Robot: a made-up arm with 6 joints. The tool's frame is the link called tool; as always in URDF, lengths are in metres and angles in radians. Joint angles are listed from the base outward. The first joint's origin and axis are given. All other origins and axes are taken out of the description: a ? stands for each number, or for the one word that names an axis. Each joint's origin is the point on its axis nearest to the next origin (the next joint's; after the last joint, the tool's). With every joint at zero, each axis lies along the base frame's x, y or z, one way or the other. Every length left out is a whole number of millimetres.
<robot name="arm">
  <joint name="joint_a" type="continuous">
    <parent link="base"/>
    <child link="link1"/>
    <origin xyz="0 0 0.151" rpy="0 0 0"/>
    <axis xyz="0 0 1"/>
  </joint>
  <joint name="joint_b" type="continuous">
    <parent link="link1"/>
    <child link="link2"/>
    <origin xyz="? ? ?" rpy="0 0 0"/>
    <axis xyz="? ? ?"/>
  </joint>
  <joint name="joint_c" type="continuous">
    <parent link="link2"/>
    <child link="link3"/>
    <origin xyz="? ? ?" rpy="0 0 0"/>
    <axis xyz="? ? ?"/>
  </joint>
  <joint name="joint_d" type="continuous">
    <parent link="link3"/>
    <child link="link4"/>
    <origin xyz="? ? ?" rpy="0 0 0"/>
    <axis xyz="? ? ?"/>
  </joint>
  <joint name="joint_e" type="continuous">
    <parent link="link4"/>
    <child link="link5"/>
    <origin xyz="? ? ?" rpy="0 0 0"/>
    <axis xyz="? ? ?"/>
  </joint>
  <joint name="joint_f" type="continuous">
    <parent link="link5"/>
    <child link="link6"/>
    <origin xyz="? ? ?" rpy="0 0 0"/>
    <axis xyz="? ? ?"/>
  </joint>
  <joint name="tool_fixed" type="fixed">
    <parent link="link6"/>
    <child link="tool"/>
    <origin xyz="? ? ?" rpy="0 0 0"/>
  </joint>
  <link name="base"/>
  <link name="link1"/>
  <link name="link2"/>
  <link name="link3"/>
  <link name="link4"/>
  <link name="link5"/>
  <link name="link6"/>
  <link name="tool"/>
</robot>
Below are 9 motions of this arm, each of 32 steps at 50 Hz.
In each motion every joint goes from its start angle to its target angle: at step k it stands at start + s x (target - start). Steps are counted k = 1, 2, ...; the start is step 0. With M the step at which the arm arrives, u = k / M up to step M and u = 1 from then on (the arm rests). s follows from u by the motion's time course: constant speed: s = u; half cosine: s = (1 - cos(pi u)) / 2; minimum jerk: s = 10 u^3 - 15 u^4 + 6 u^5.
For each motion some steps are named. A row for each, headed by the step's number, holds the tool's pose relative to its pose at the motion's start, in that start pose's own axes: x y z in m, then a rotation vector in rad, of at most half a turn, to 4 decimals.
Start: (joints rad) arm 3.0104 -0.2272 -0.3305 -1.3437 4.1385 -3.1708
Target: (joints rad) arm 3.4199 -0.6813 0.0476 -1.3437 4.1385 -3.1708
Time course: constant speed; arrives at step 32
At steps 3, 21, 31, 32:
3: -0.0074 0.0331 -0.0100 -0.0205 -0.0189 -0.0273
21: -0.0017 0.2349 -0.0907 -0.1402 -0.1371 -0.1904
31: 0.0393 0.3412 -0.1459 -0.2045 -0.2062 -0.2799
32: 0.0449 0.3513 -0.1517 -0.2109 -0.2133 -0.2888

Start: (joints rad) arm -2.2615 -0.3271 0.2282 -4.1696 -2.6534 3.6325
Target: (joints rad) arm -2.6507 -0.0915 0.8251 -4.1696 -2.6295 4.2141
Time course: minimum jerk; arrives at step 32
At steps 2, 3, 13, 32:
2: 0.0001 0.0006 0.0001 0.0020 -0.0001 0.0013
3: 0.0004 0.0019 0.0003 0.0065 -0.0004 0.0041
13: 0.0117 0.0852 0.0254 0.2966 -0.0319 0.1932
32: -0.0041 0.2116 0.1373 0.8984 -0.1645 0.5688

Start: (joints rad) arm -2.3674 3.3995 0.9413 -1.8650 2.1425 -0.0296
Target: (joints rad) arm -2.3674 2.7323 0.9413 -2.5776 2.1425 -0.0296
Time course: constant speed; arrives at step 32
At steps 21, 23, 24, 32:
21: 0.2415 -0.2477 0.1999 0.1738 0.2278 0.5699
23: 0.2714 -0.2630 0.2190 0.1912 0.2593 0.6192
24: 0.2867 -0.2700 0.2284 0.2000 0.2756 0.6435
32: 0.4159 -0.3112 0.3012 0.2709 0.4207 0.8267

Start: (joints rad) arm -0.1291 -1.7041 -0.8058 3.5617 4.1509 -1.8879
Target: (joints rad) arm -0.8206 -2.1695 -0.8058 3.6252 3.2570 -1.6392
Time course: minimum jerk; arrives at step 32
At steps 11, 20, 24, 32:
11: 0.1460 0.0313 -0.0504 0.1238 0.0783 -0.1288
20: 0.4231 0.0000 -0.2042 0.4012 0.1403 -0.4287
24: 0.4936 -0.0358 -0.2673 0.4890 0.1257 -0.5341
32: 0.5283 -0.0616 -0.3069 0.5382 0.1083 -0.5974

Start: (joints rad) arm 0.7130 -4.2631 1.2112 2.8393 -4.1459 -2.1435
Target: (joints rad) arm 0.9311 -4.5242 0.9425 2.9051 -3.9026 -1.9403
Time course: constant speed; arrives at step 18
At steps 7, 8, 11, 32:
7: 0.0030 0.0662 0.1065 -0.2934 -0.0779 0.0655
8: 0.0038 0.0774 0.1206 -0.3358 -0.0881 0.0767
11: 0.0066 0.1130 0.1607 -0.4635 -0.1175 0.1131
32: 0.0146 0.2074 0.2415 -0.7641 -0.1798 0.2103

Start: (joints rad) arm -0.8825 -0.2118 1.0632 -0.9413 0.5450 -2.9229
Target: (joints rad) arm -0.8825 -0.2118 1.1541 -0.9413 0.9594 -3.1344
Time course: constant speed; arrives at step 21
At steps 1, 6, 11, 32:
1: -0.0049 -0.0006 0.0004 -0.0018 -0.0224 -0.0119
6: -0.0292 -0.0037 0.0010 -0.0081 -0.1346 -0.0723
11: -0.0532 -0.0063 -0.0007 -0.0096 -0.2470 -0.1337
32: -0.0993 -0.0104 -0.0108 0.0011 -0.4721 -0.2582

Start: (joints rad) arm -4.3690 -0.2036 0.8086 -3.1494 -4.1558 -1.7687
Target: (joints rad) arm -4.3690 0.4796 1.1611 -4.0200 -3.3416 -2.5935
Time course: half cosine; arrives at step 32
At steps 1, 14, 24, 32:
1: 0.0003 0.0002 -0.0017 0.0002 0.0018 -0.0009
14: 0.0255 0.0741 -0.2683 0.0080 0.2246 -0.0474
24: -0.0070 0.2404 -0.5057 0.0662 0.2250 0.0288
32: -0.0297 0.3028 -0.5633 0.1222 0.1704 0.0515

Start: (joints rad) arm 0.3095 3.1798 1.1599 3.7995 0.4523 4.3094
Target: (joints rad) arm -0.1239 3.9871 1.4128 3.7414 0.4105 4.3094
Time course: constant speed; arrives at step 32
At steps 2, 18, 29, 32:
2: 0.0057 -0.0562 0.0082 0.0731 0.0089 -0.0039
18: 0.0817 -0.4944 -0.0707 0.6484 0.1275 -0.0791
29: 0.1321 -0.7394 -0.2565 1.0270 0.2499 -0.1814
32: 0.1406 -0.7934 -0.3210 1.1267 0.2877 -0.2174

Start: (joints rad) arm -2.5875 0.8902 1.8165 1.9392 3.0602 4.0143
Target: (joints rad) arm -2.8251 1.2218 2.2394 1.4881 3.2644 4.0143
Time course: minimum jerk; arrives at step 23
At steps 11, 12, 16, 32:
11: -0.0380 0.0703 -0.0862 0.2268 -0.2312 0.1103
12: -0.0441 0.0838 -0.0993 0.2618 -0.2822 0.1246
16: -0.0640 0.1338 -0.1420 0.3709 -0.4853 0.1611
32: -0.0740 0.1637 -0.1642 0.4218 -0.6171 0.1714

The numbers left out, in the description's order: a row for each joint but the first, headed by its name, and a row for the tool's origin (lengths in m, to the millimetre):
joint_b: xyz 0 0.025 0, axis 0 1 0
joint_c: xyz 0 0 0.601, axis 0 1 0
joint_d: xyz 0 0 0.336, axis 0 0 1
joint_e: xyz 0 0 0, axis 0 1 0
joint_f: xyz 0 0 0.174, axis 0 0 1
tool: xyz 0 0 0

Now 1 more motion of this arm.
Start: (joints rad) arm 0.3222 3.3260 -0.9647 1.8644 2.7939 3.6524
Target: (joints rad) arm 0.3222 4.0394 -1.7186 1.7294 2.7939 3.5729
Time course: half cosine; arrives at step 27
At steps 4, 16, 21, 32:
4: -0.0026 0.0154 0.0167 -0.0041 0.0016 0.0018
16: -0.0512 0.1400 0.2299 -0.0502 0.0192 0.0219
21: -0.0798 0.1633 0.3257 -0.0690 0.0262 0.0300
32: -0.0953 0.1686 0.3732 -0.0782 0.0296 0.0340

